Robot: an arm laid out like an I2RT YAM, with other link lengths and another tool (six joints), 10 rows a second.
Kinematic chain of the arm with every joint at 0, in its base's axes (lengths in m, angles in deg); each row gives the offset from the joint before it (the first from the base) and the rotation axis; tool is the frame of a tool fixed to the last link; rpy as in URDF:
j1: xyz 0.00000 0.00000 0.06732 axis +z
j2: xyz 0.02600 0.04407 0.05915 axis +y
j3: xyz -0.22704 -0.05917 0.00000 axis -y
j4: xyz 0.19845 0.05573 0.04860 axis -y
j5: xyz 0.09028 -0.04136 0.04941 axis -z
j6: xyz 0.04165 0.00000 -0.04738 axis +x
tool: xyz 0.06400 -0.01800 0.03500 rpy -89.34 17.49 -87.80
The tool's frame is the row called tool.
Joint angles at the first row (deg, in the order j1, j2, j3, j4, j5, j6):
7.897, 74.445, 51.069, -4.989, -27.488, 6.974
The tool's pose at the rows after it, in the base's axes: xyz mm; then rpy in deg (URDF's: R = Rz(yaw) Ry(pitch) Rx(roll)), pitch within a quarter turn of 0, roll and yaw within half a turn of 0:
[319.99 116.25 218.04 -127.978 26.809 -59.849]
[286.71 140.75 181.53 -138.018 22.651 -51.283]
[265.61 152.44 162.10 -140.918 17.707 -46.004]
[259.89 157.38 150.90 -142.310 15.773 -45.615]
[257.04 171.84 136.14 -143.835 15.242 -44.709]
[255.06 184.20 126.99 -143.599 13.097 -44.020]
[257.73 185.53 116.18 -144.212 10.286 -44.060]
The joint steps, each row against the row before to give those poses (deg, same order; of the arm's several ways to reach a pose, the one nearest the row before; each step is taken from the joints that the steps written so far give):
6.236, 0.084, -0.529, -10.365, 0.581, -13.361
4.139, 1.315, -0.436, -11.335, -1.121, -12.301
3.605, -0.955, -3.766, -0.654, 2.974, -6.084
2.110, 0.255, -2.209, 1.845, 2.633, -0.191
3.512, 3.066, -1.233, 3.596, 2.025, 1.401
3.345, 1.854, -1.758, 4.837, 3.156, 1.234
0.708, 2.196, -1.230, 3.254, 2.731, -1.128

